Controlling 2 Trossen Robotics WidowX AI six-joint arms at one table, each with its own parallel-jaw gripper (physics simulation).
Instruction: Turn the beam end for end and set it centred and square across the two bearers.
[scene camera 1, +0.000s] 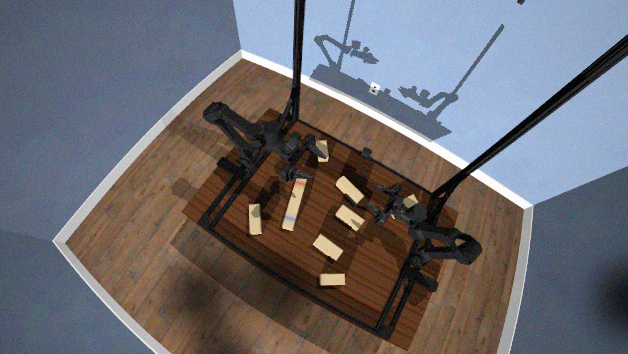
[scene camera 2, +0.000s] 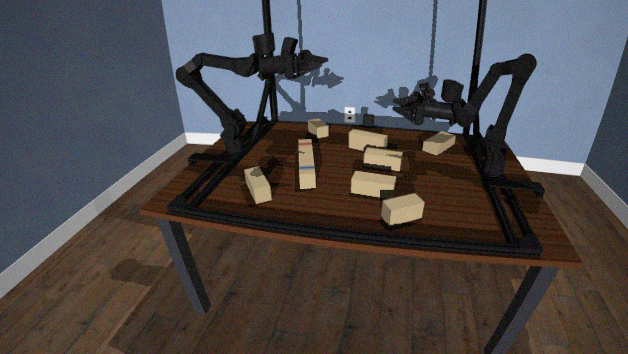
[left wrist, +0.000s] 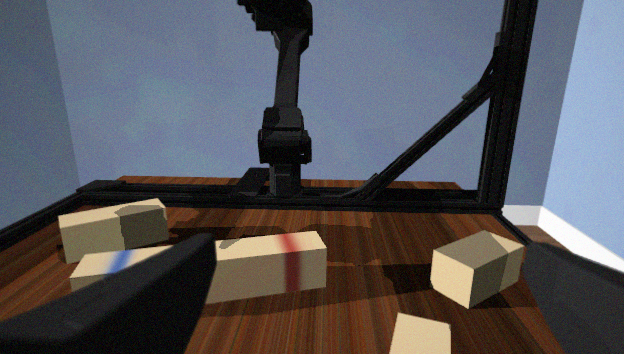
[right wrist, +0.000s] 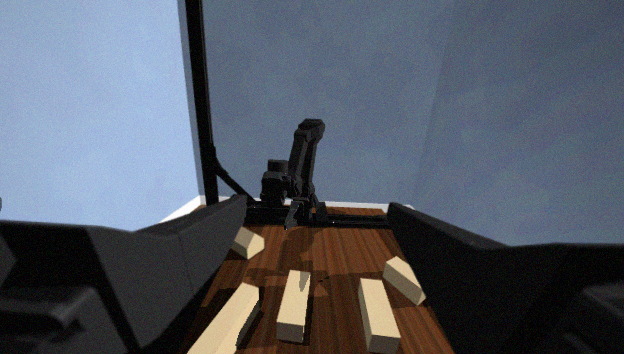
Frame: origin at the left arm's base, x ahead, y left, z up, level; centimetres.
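Seen in the pictures: left gripper, fingertip midpoint: (scene camera 1: 370, 193) (scene camera 2: 392, 104) (left wrist: 367, 252) (right wrist: 261, 226); right gripper, fingertip midpoint: (scene camera 1: 319, 168) (scene camera 2: 325, 62) (right wrist: 318, 205); left arm's base, link origin: (scene camera 1: 416, 259) (scene camera 2: 492, 172); right arm's base, link origin: (scene camera 1: 251, 164) (scene camera 2: 235, 151) (left wrist: 285, 192).
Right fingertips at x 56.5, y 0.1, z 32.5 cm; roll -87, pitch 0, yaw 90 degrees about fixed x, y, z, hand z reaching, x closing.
Pixels of each thing's middle, then the offset from my right fingertips to it.
- beam, body centre: (left wrist: 210, 271) (scene camera 2: 306, 161) (scene camera 1: 295, 202) dx +6.0, dy +5.1, dz -31.9 cm
- middle block, body centre: (right wrist: 295, 301) (scene camera 2: 383, 159) (scene camera 1: 349, 217) dx -18.8, dy -1.6, dz -32.0 cm
The beam (scene camera 1: 293, 206) (scene camera 2: 306, 157) (left wrist: 270, 255), long and pale with a red band at its far end and a blue band nearer the front, lies on the table left of centre. Several shorter pale blocks look alike; which two are the bearers I cannot tell. Two of them, a middle block (scene camera 1: 349, 217) (scene camera 2: 382, 160) (right wrist: 294, 306) and a block (scene camera 1: 328, 247) (scene camera 2: 372, 184) (right wrist: 378, 312) in front of it, lie roughly parallel. My left gripper (scene camera 1: 373, 196) (left wrist: 367, 252) is open and empty above the table's right side. My right gripper (scene camera 1: 318, 166) is open and empty, high beyond the beam's red end.
Other blocks stand at the front left (scene camera 1: 255, 219) (scene camera 2: 258, 185), far left (scene camera 2: 318, 128) (left wrist: 477, 267), far middle (scene camera 1: 349, 189) (scene camera 2: 367, 140), far right (scene camera 1: 410, 201) (scene camera 2: 439, 143) and front right (scene camera 1: 332, 279) (scene camera 2: 403, 209). A black frame (scene camera 2: 320, 231) edges the table, with upright posts at the back.
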